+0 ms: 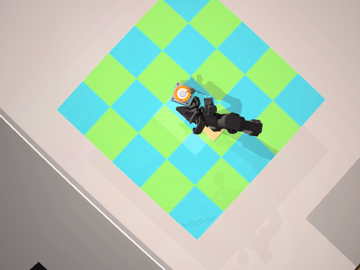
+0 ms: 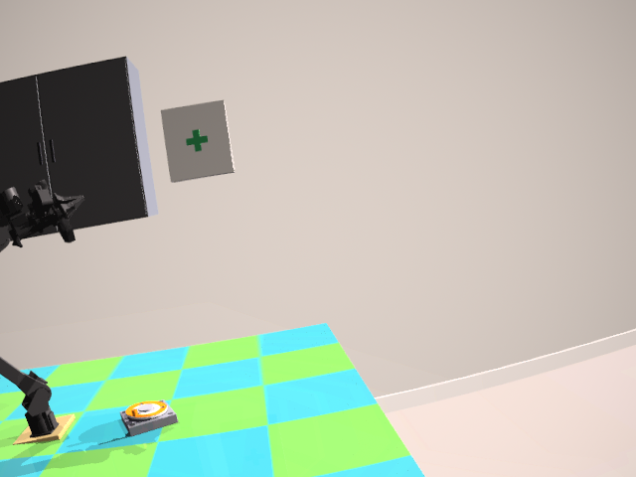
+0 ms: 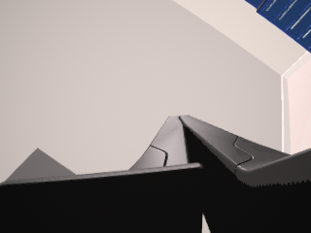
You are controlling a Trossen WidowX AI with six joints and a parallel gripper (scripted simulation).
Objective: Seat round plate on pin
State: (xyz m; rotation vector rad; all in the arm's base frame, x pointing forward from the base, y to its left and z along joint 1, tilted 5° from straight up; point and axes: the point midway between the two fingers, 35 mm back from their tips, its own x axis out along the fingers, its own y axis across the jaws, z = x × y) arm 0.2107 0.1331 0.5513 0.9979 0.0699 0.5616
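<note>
My gripper tip is 10 cm short of the base, 14 cm to the left of it and 56 cm above it.
</note>
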